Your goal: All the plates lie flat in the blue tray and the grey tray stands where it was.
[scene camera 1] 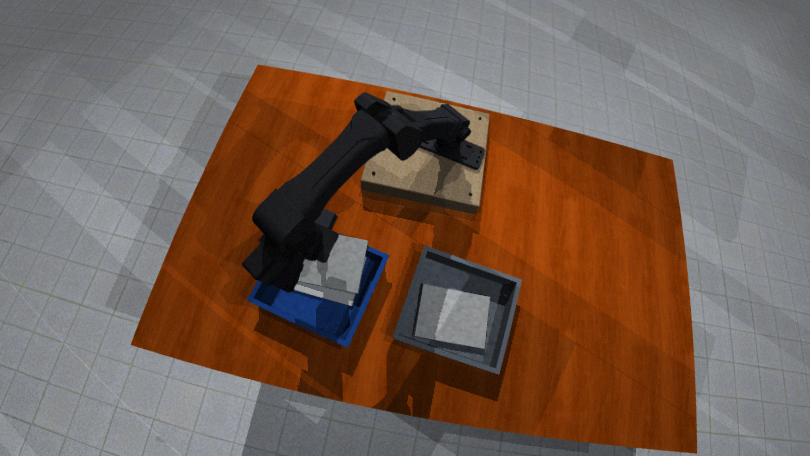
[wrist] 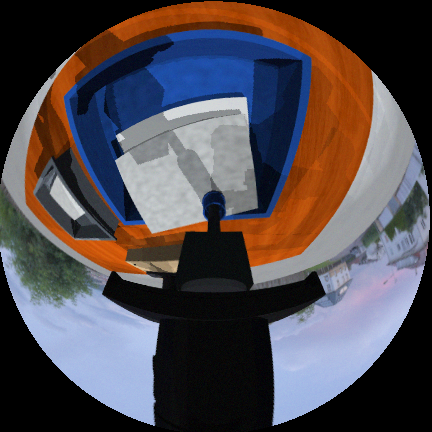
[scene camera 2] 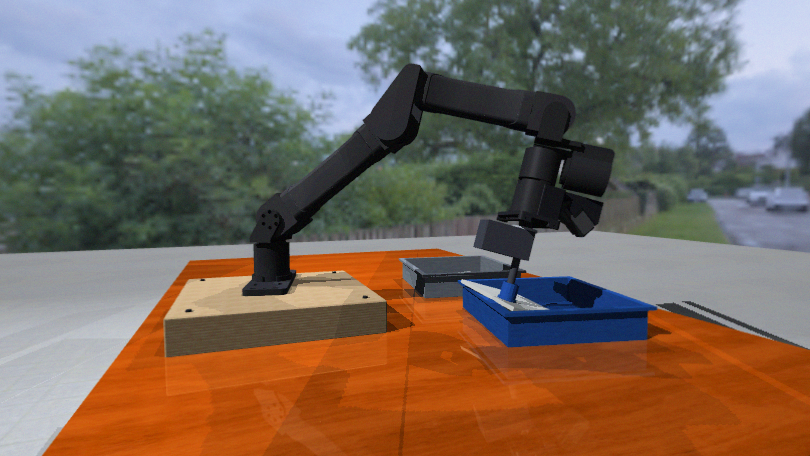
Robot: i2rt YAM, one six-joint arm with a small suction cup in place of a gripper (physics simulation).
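Where they show: hand at its tool point: point(wrist: 213, 197) point(scene camera 2: 504, 306); arm's base at its link origin: point(scene camera 1: 446, 146) point(wrist: 170, 274) point(scene camera 2: 272, 283).
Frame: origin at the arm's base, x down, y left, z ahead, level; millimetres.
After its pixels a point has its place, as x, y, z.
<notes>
The blue tray point(scene camera 1: 305, 310) @[47, -150, 528] point(scene camera 2: 571, 331) @[32, -259, 441] point(wrist: 193, 76) @[47, -163, 526] stands at the table's front left. My suction cup point(scene camera 2: 508, 291) point(wrist: 213, 200) sits on a pale grey square plate point(scene camera 1: 346, 261) @[7, -106, 393] point(scene camera 2: 486, 289) @[-2, -125, 362] point(wrist: 177, 181) @[11, -137, 405] and holds it. This plate is tilted: one edge is up at the tray's rim nearest the arm's base, the other is down inside. A second plate point(scene camera 1: 325, 293) @[41, -124, 475] point(wrist: 141, 135) @[41, -95, 463] lies flat under it in the blue tray. The grey tray point(scene camera 1: 513, 318) @[0, 294, 370] point(scene camera 2: 436, 283) @[21, 54, 317] point(wrist: 86, 189) @[34, 59, 412] beside it holds another flat plate point(scene camera 1: 453, 318) @[35, 171, 413] point(wrist: 66, 199) @[35, 176, 407]. In the scene camera 1 view the arm hides the cup.
The arm's tan base block point(scene camera 1: 430, 175) @[0, -8, 103] point(scene camera 2: 271, 318) @[11, -196, 24] stands at the back of the orange table point(scene camera 1: 594, 255) @[50, 484, 107] point(scene camera 2: 396, 396) @[50, -386, 175]. The two trays stand side by side with a narrow gap between them.
</notes>
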